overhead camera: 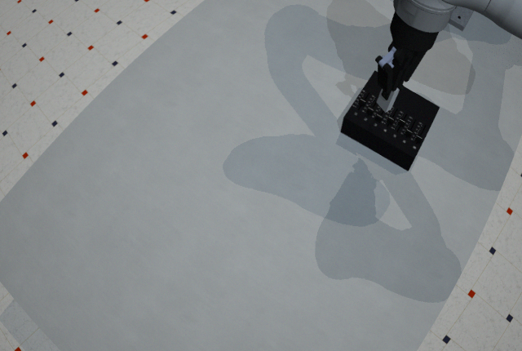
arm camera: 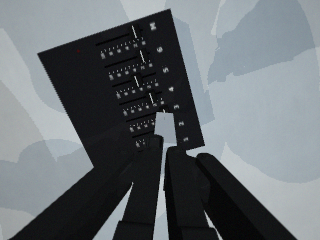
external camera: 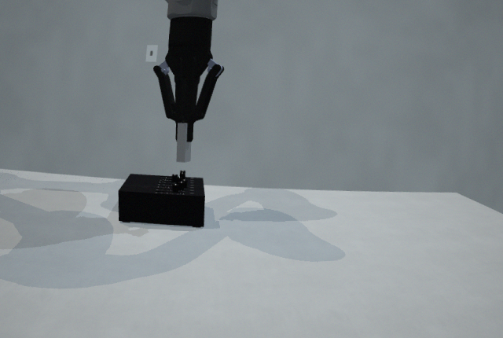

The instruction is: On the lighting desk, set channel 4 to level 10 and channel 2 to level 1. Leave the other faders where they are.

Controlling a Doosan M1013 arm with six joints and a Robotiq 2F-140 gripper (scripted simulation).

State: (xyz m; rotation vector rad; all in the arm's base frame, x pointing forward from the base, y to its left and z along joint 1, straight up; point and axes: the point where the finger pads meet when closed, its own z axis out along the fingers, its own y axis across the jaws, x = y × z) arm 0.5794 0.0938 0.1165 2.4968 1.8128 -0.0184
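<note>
The channel 4 fader cap lies 1 cm behind my hand, 2 cm to the left of it and 7 cm below it. Also, from my hand: channel 5 fader cap 2 cm behind, 4 cm to the left, 7 cm below; channel 2 fader cap 2 cm to the right, 7 cm below; channel 1 fader cap 1 cm behind, 5 cm to the right, 7 cm below.
</note>
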